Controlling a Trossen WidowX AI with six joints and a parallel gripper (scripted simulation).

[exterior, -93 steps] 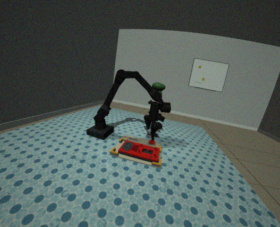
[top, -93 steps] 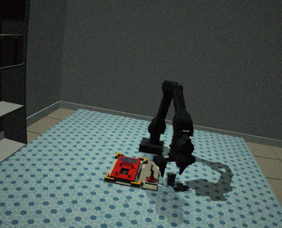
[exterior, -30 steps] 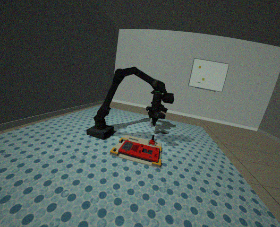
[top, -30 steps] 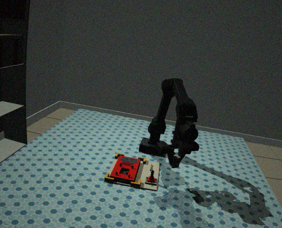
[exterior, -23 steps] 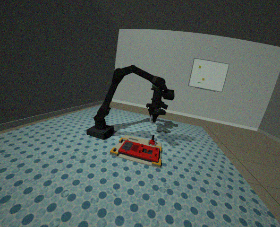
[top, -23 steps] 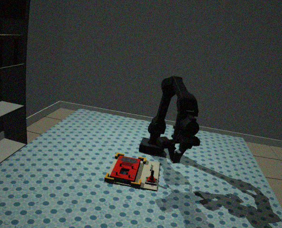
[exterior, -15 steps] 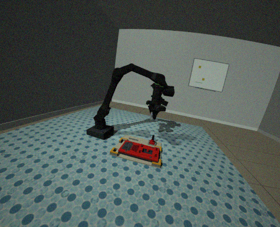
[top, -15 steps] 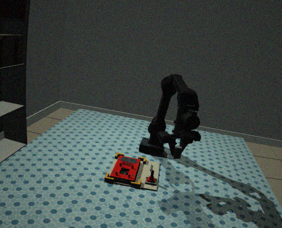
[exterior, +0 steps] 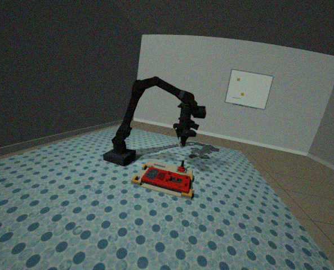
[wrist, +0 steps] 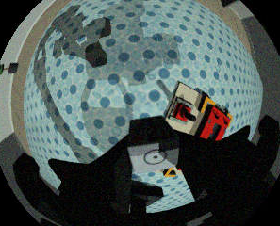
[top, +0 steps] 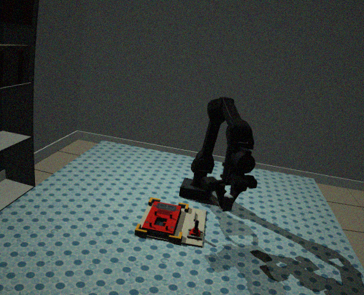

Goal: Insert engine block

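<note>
My gripper tip is 90 mm above the dark upright post, 80 mm to the left of it and 40 mm short of it. From my gripper tip the other things lie so: cream base plate 180 mm to the right, 110 mm below; engine block 10 mm to the right, 10 mm above.
</note>
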